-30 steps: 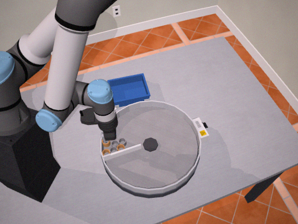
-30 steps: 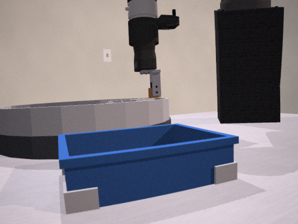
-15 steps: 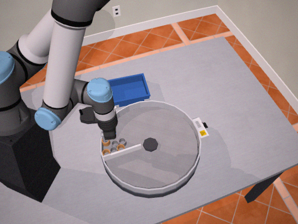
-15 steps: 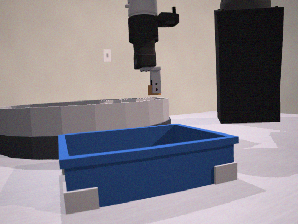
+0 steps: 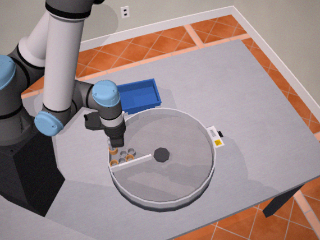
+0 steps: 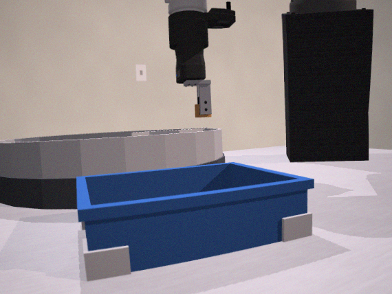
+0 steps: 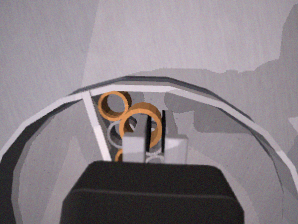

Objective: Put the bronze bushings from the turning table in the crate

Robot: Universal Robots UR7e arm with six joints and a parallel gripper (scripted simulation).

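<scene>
The blue crate lies 210 mm ahead of my hand, 250 mm to the left of it and 110 mm below it. Also, from my hand: turning table 160 mm ahead, 80 mm to the right, 80 mm below.
</scene>
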